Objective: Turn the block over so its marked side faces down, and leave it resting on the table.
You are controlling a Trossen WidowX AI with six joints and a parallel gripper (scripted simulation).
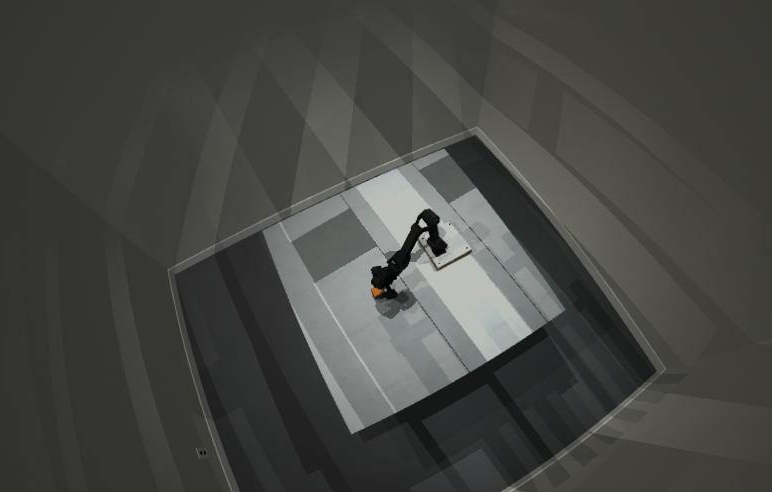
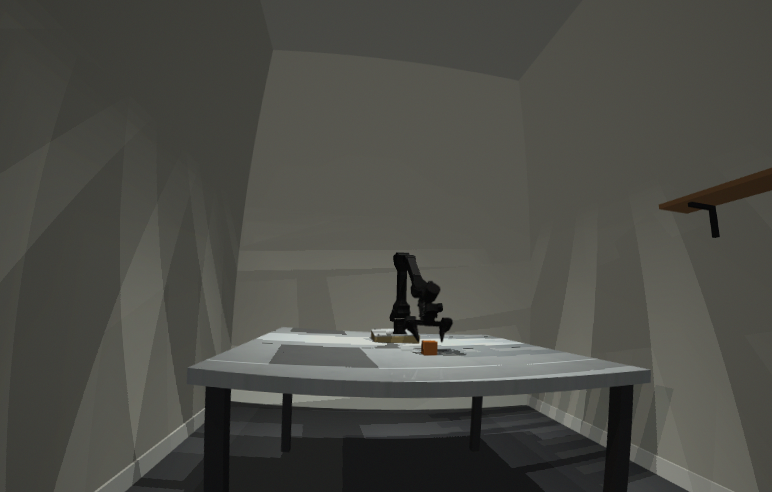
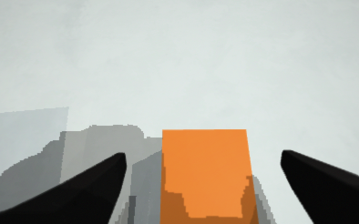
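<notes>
The orange block is 20 mm below my gripper tip and 20 mm behind it.
</notes>
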